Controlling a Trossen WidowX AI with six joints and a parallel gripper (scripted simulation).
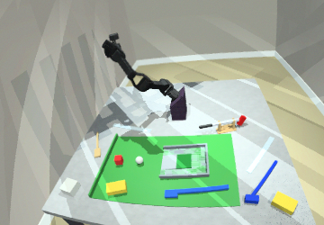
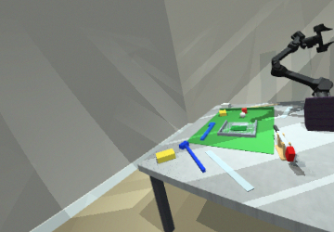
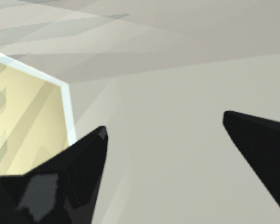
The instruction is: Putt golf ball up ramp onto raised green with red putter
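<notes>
My gripper tip is now 58 cm short of the white golf ball, 31 cm to the right of it and 49 cm above it. Round my gripper tip: wooden rack 26 cm ahead, 76 cm to the left, 48 cm below; red cube 60 cm ahead, 19 cm to the left, 49 cm below; green mat 58 cm ahead, 46 cm to the left, 51 cm below.
</notes>
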